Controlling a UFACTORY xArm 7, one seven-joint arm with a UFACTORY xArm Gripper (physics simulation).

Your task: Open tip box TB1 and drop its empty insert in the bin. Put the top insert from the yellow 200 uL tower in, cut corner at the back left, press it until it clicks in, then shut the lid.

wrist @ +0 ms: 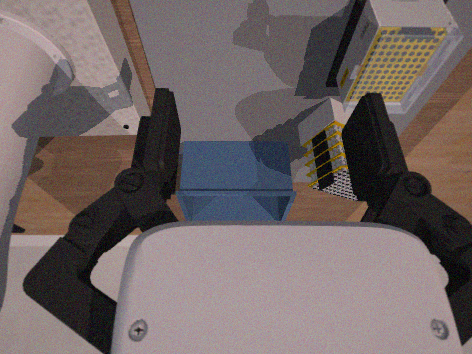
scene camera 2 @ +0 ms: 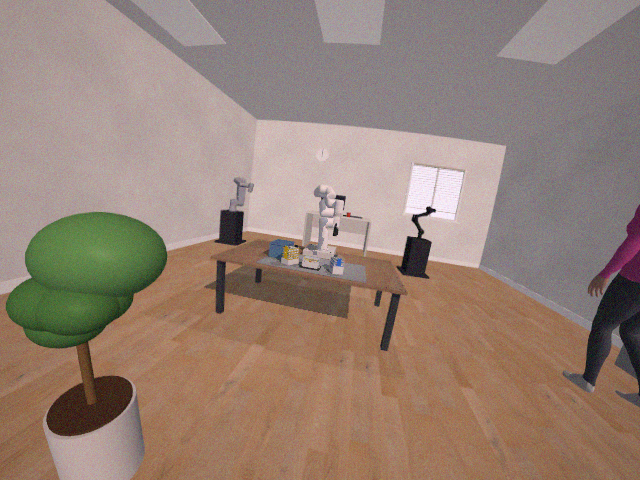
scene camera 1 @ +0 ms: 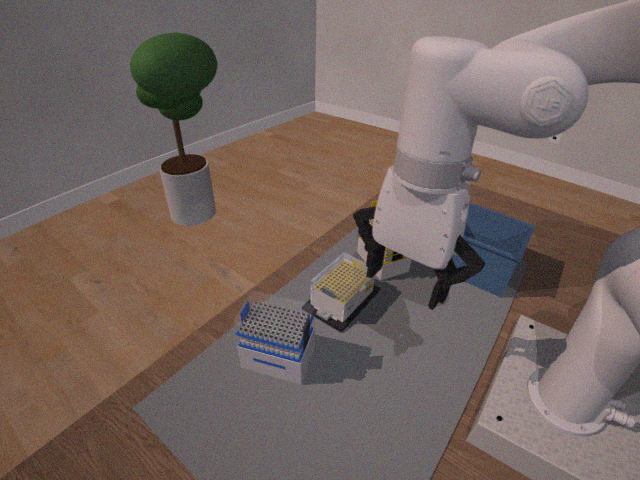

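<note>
Tip box TB1 [scene camera 1: 336, 302] [scene camera 2: 310, 262] is white with a yellow, empty perforated insert [scene camera 1: 343, 281] [wrist: 402, 60] and clear walls around it; whether its clear lid is shut is hard to tell. The yellow 200 uL tower [scene camera 2: 290, 253] [wrist: 325, 155] stands beside it, with stacked inserts of tips on a white base; in scene camera 1 the arm hides much of it. The blue bin [scene camera 1: 493, 242] [scene camera 2: 278, 249] [wrist: 235, 165] is beyond. My gripper [scene camera 1: 403, 289] [wrist: 265, 110] is open and empty, above the mat on the robot-base side of TB1 and the tower.
A blue-trimmed tower of tips [scene camera 1: 273, 330] [scene camera 2: 337, 264] stands on the grey mat [scene camera 1: 403, 413], on TB1's other side from the yellow tower. TB1 sits on a dark plate [scene camera 1: 368, 305]. The robot's base slab [scene camera 1: 491, 418] stands beside the mat. A potted plant [scene camera 1: 188, 193] is on the floor.
</note>
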